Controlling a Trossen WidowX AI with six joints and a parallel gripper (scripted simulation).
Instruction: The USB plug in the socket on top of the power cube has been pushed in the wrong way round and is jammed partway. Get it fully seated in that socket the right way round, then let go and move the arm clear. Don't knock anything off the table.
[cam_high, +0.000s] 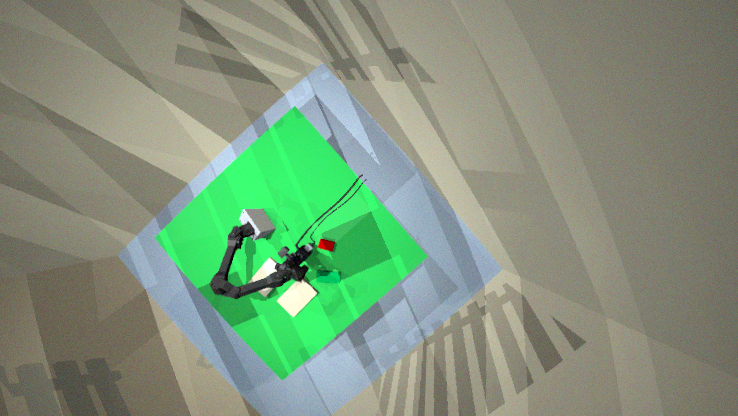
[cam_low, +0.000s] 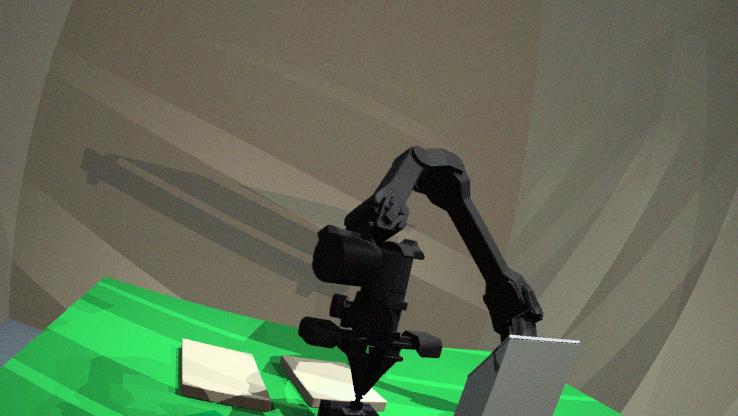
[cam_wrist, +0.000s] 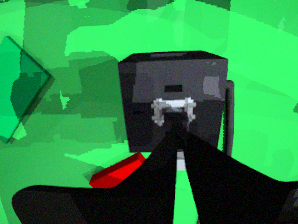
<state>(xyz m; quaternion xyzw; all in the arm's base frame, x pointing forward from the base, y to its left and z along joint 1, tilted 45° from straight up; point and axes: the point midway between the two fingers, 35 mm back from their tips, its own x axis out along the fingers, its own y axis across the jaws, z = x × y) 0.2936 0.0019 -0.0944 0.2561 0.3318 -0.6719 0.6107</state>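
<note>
Right now the usb plug is 2 cm below my gripper tip. The rest, counted from my gripper tip: red block 6 cm ahead, 15 cm to the left, 10 cm below; then dark green translucent piece 22 cm ahead, 2 cm to the left, 11 cm below.
</note>
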